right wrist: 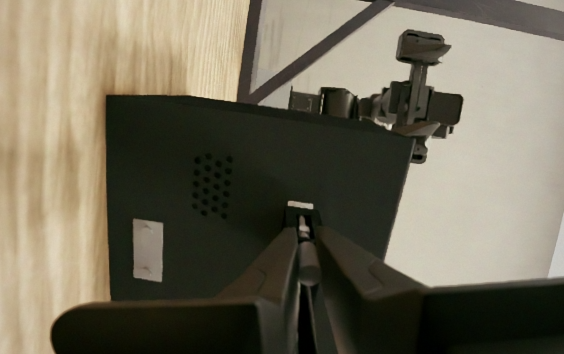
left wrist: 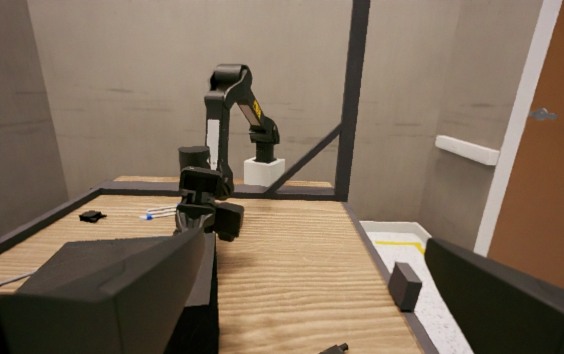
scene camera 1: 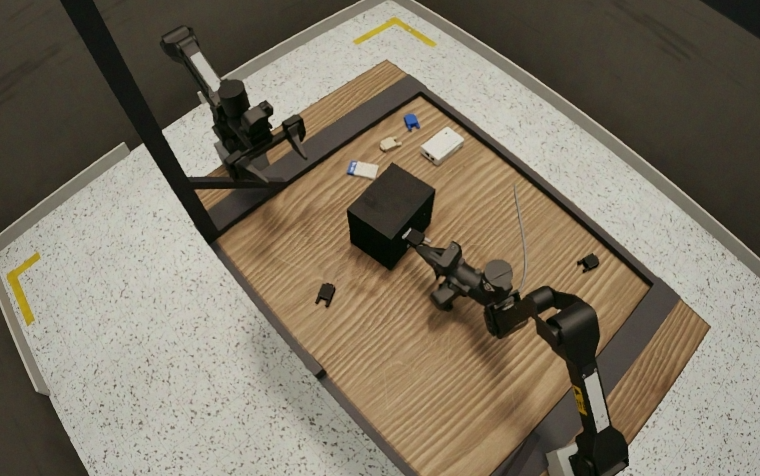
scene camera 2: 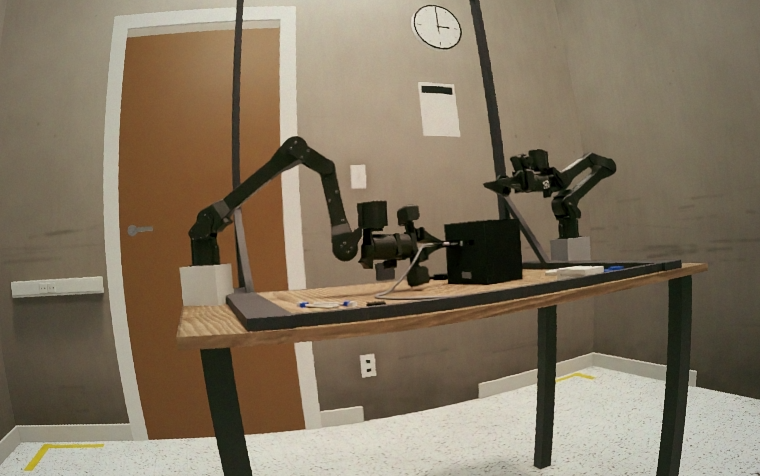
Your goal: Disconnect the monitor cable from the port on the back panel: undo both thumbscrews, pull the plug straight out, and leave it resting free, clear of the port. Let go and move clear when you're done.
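Places are measured from the left arm's base along level axes (x ahead, y right, z down), in centimetres.
Pixels of known places: left gripper, fingertip midpoint: [right wrist: 442,84] [left wrist: 314,243] [scene camera 1: 287,171] [scene camera 2: 491,183]; right gripper, fingertip midpoint: [right wrist: 305,238] [scene camera 1: 416,248] [scene camera 2: 441,244]; left arm's base at its link origin: [right wrist: 288,104] [scene camera 1: 237,144]; right arm's base at its link origin: [left wrist: 264,160] [scene camera 1: 587,466] [scene camera 2: 205,265].
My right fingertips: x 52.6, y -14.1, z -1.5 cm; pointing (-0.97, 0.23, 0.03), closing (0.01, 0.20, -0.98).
For each thing: its middle in the pictures, then the offset to it from my right fingertips. "*": a spot on its surface instead.
- black cable plug at the middle of its body: [right wrist: 300,277] [scene camera 1: 421,242] [scene camera 2: 445,243] dz -0.1, dx -0.3, dy -1.7 cm
- pale port at a spot on its surface: [right wrist: 300,207] * dz +0.1, dx -3.2, dy +0.6 cm
- grey thumbscrew at the middle of its body: [right wrist: 304,236] dz -0.1, dx -1.0, dy -0.2 cm
- white box at the middle of its body: [scene camera 2: 580,273] [scene camera 1: 442,145] dz +8.6, dx -21.2, dy -29.6 cm
- blue connector at the middle of its body: [scene camera 1: 411,122] dz +9.3, dx -33.2, dy -29.3 cm
- beige connector at the middle of its body: [scene camera 1: 390,144] dz +9.3, dx -31.1, dy -19.5 cm
- blue-and-white piece at the middle of its body: [scene camera 1: 362,170] dz +9.6, dx -29.3, dy -8.5 cm
The black box [scene camera 1: 390,201] [scene camera 2: 485,252] [left wrist: 107,254] [right wrist: 300,160] stands on the table. The black cable plug [scene camera 1: 415,236] is at the pale port [right wrist: 300,205] on its panel. My right gripper [scene camera 1: 419,246] [right wrist: 305,238] is shut on a grey thumbscrew [right wrist: 309,265] of the plug, with the fingers on both sides of it. The other thumbscrew is hidden in the right wrist view. The grey cable [scene camera 1: 523,235] [scene camera 2: 408,271] curves down to the table. My left gripper [scene camera 1: 287,169] [left wrist: 314,243] is open and empty, raised away from the box.
Near the box lie a white box [scene camera 1: 441,146], a blue connector [scene camera 1: 411,121], a beige connector [scene camera 1: 388,144] and a blue-and-white piece [scene camera 1: 362,169]. Black connectors [scene camera 1: 325,293] [scene camera 1: 588,261] lie farther off. A dark frame [scene camera 1: 493,142] borders the table, with an upright post [scene camera 1: 134,123].
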